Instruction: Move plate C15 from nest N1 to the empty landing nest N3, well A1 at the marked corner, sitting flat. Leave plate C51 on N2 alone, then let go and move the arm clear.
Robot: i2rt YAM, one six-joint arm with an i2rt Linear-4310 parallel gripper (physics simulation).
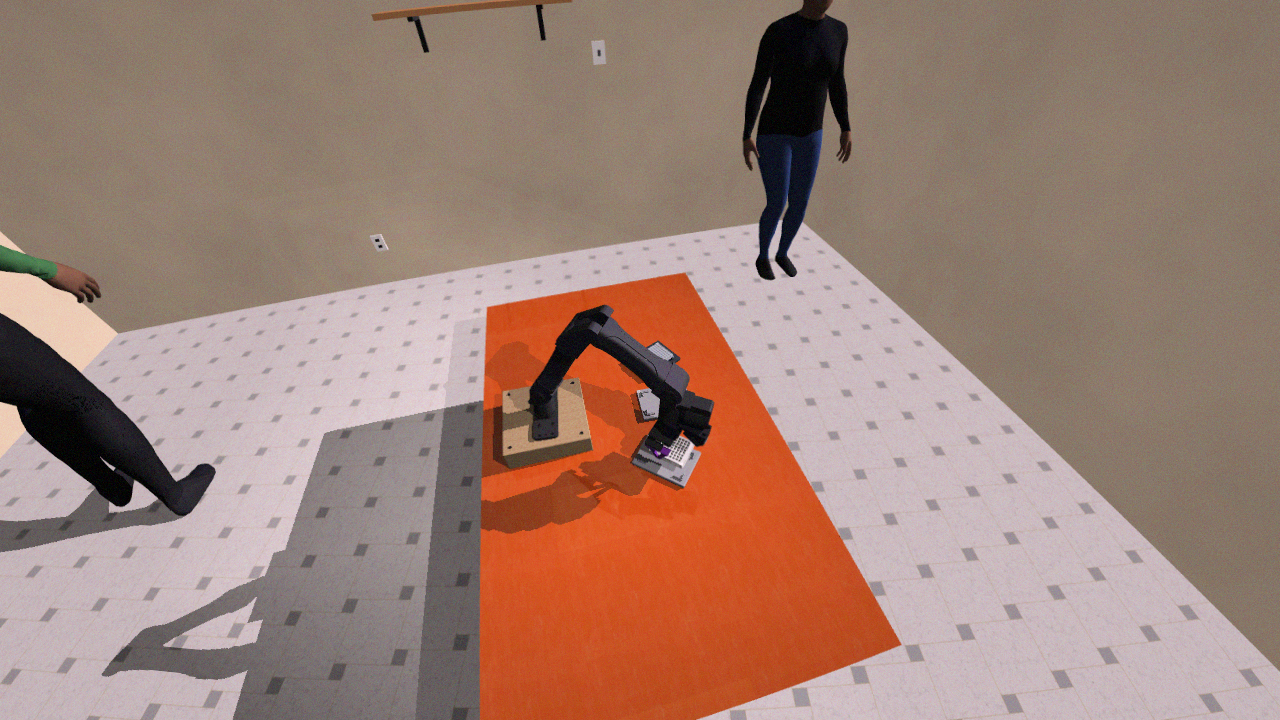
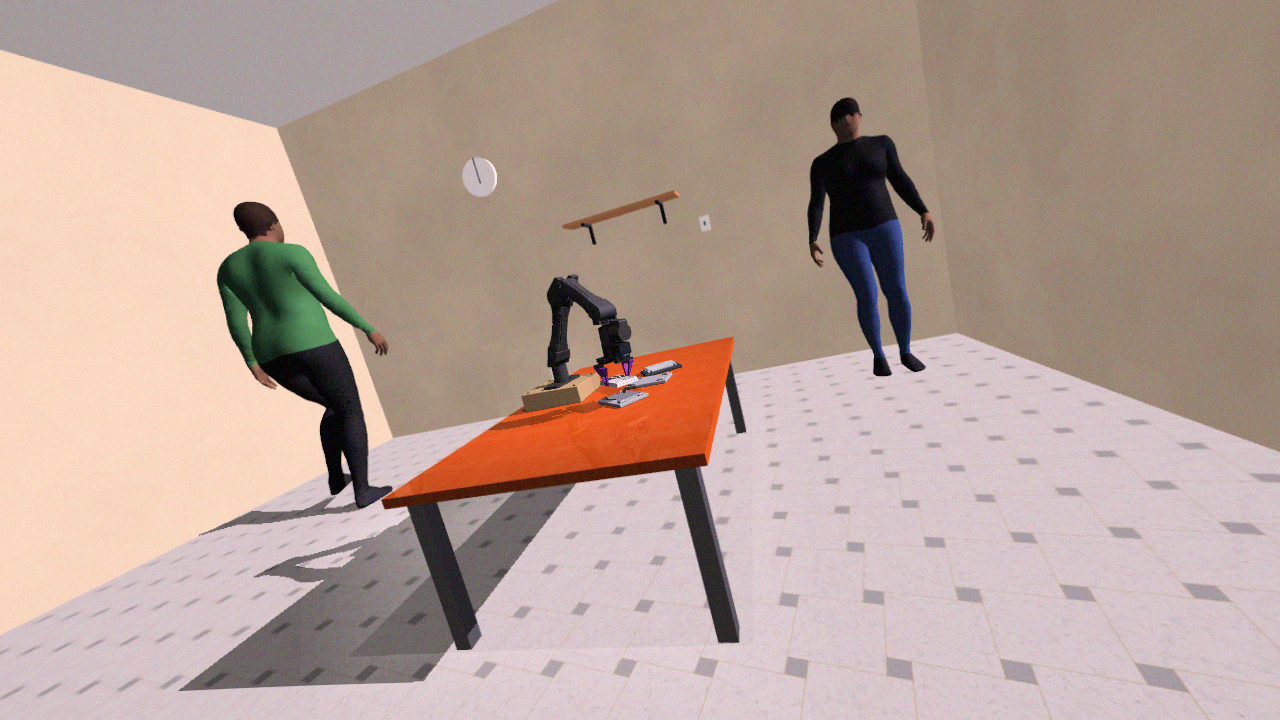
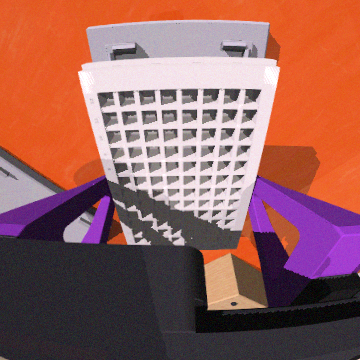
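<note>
My gripper [image 1: 667, 446] [image 2: 616, 372] [image 3: 181, 180], with purple fingers, is shut on the long sides of plate C15 [image 1: 680, 450] [image 2: 625, 382] [image 3: 178, 143], a white well plate with a grid of square wells. It holds the plate level, a little above a grey nest [image 1: 663, 472] [image 2: 623, 400] [image 3: 175, 36] at the near end of the row. Two stops on that nest's far end show beyond the plate's edge. Its corner mark is hidden under the plate. Two more nests lie farther back: a middle one [image 1: 645, 403] [image 2: 652, 379] [image 3: 19, 182] and a far one [image 1: 663, 350] [image 2: 662, 366]. I cannot make out plate C51.
The arm stands on a wooden base block [image 1: 562, 427] [image 2: 559, 390] [image 3: 228, 282] on the orange table [image 1: 626, 582] [image 2: 609, 439]. A person in black [image 1: 792, 135] [image 2: 863, 232] walks beyond the table's far end. A person in green [image 2: 290, 340] moves at the left.
</note>
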